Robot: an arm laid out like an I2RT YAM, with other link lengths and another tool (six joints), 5 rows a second.
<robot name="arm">
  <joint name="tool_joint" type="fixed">
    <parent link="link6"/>
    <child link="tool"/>
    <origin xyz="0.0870 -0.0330 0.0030" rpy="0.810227 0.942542 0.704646"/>
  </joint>
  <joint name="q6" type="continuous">
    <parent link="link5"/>
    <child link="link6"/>
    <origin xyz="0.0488 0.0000 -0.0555"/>
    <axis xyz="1 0 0"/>
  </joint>
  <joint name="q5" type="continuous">
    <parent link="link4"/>
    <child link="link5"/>
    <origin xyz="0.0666 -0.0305 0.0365"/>
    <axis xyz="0 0 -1"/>
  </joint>
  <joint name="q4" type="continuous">
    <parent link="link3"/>
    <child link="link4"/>
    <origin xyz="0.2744 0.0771 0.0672"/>
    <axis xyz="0 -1 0"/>
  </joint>
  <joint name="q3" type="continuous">
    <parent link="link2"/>
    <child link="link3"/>
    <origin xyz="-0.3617 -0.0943 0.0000"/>
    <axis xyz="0 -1 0"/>
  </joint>
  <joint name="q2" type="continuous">
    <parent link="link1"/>
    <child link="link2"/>
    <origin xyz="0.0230 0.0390 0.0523"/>
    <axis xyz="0 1 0"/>
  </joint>
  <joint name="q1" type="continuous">
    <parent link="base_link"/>
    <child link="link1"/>
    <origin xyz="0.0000 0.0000 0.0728"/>
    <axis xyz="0 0 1"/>
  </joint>
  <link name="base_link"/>
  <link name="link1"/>
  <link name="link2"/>
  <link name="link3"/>
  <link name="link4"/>
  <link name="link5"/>
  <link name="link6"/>
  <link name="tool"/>
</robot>
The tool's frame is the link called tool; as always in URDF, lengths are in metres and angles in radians. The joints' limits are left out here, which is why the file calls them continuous.
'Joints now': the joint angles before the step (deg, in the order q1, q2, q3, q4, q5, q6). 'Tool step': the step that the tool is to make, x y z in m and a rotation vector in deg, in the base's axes. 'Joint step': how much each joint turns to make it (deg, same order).
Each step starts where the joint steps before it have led.
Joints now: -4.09 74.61 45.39 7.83 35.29 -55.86
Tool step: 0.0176 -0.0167 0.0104 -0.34 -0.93 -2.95
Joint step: -2.07 3.71 4.11 0.51 0.91 0.09
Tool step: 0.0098 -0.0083 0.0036 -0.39 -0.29 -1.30
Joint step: -0.95 2.05 1.95 0.58 0.45 -0.26
